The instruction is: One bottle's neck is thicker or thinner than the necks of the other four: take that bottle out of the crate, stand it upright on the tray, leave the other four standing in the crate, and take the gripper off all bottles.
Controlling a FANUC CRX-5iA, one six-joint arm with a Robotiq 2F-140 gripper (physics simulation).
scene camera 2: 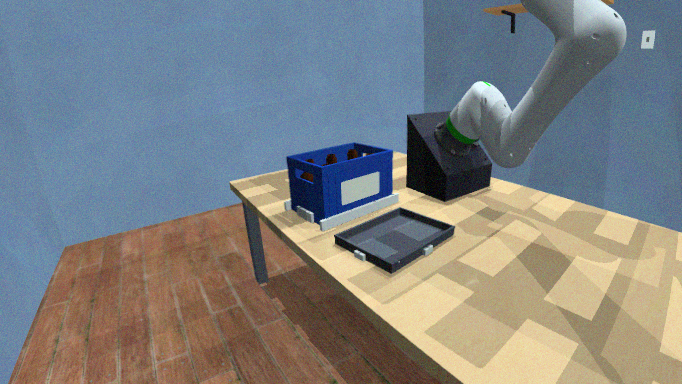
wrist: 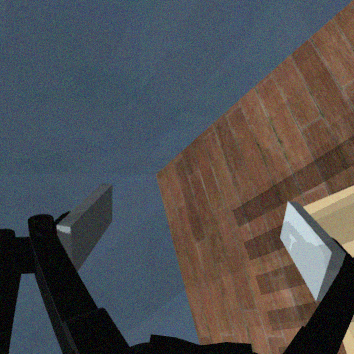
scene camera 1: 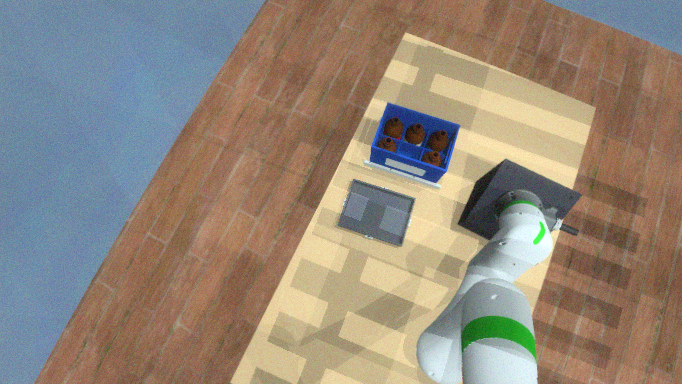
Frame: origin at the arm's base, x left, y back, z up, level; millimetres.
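Seen in the pictures: gripper, between the fingertips: (wrist: 197,211); arm's base, origin of its link: (scene camera 2: 451,140) (scene camera 1: 517,209).
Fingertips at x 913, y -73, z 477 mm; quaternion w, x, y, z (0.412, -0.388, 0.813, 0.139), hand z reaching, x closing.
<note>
Offsets run from my fingertips to a thing's top centre. "pt": to the spot under its first point. Level surfaces: height alone.
The blue crate {dx -1019, dy -336, dz -478 mm} (scene camera 1: 433,174) (scene camera 2: 306,199) stands upright on the table. In scene camera 1, its far row holds three brown bottles {dx -1053, dy -426, dz -490 mm} (scene camera 1: 393,129) {dx -1062, dy -342, dz -490 mm} (scene camera 1: 415,135) {dx -1073, dy -252, dz -490 mm} (scene camera 1: 438,142); its near row holds a bottle {dx -968, dy -419, dz -490 mm} (scene camera 1: 387,145) at the left and a bottle {dx -986, dy -247, dz -490 mm} (scene camera 1: 431,159) at the right, with the middle near compartment empty. I cannot tell which neck differs. The dark tray {pt dx -725, dy -367, dz -648 mm} (scene camera 1: 372,215) (scene camera 2: 400,239) lies flat beside the crate and is empty. My gripper (wrist: 197,211) is open and empty, with wall and floor between its fingers in the wrist view. It is away from the bottles and does not show in the scene views.
The arm's black angled base block (scene camera 1: 482,200) (scene camera 2: 425,165) stands on the table {dz -653 mm} (scene camera 1: 520,100) (scene camera 2: 500,320), right of the crate and tray. A low pale strip {pt dx -917, dy -333, dz -623 mm} (scene camera 1: 400,173) (scene camera 2: 360,212) runs along the crate's near side. Small pale blocks (scene camera 2: 359,255) (scene camera 2: 428,250) touch the tray. A shelf (scene camera 2: 500,9) hangs behind the arm.
</note>
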